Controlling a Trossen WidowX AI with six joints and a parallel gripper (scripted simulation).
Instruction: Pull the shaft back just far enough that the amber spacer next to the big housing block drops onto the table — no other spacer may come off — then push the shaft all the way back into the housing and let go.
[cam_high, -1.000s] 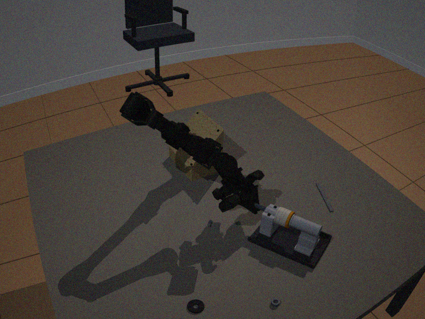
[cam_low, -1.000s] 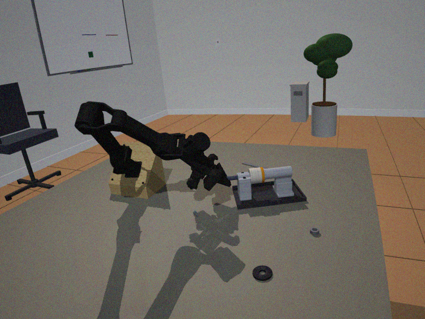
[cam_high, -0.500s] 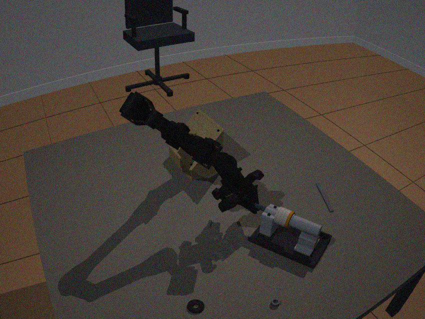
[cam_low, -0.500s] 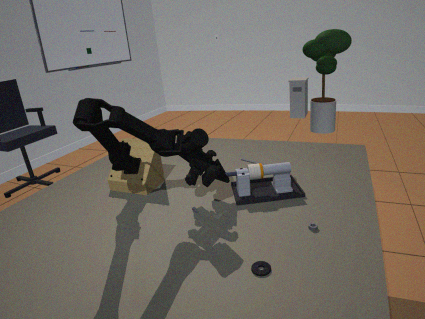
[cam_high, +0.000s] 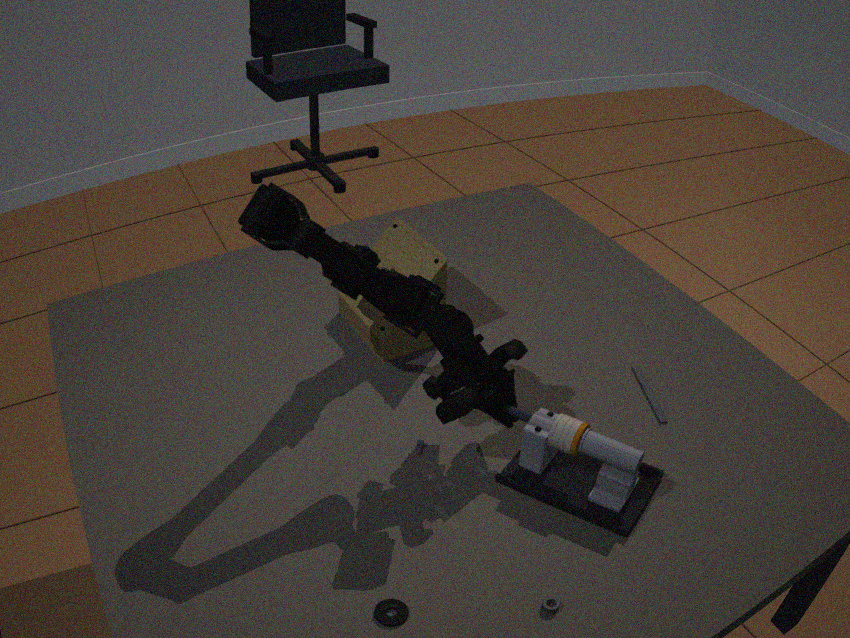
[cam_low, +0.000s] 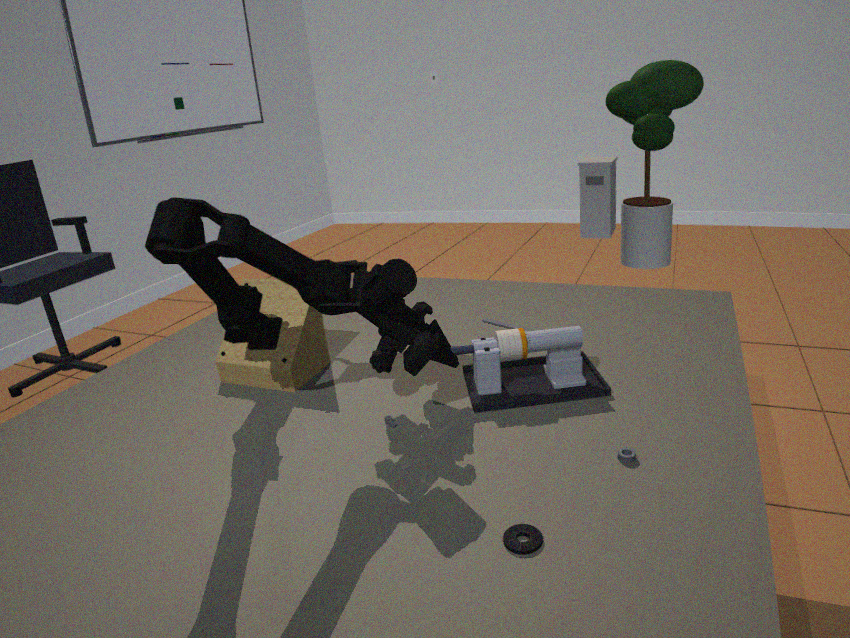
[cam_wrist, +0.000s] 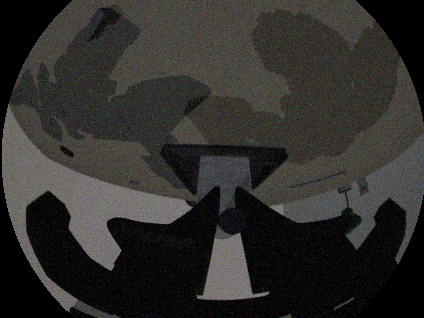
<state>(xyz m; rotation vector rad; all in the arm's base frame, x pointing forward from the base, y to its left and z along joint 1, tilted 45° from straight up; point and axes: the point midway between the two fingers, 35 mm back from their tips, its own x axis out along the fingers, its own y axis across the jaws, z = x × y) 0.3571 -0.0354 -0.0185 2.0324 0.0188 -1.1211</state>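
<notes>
The shaft lies 5 cm ahead of my gripper tip, 2 cm to the left of it and 2 cm above it. From my gripper tip the other things lie so: amber spacer 10 cm ahead, 4 cm to the left, 2 cm above; then cream spacer 9 cm ahead, 3 cm to the left, 2 cm above; then thin dark rod 29 cm to the left, 5 cm below, 4 cm ahead.
</notes>
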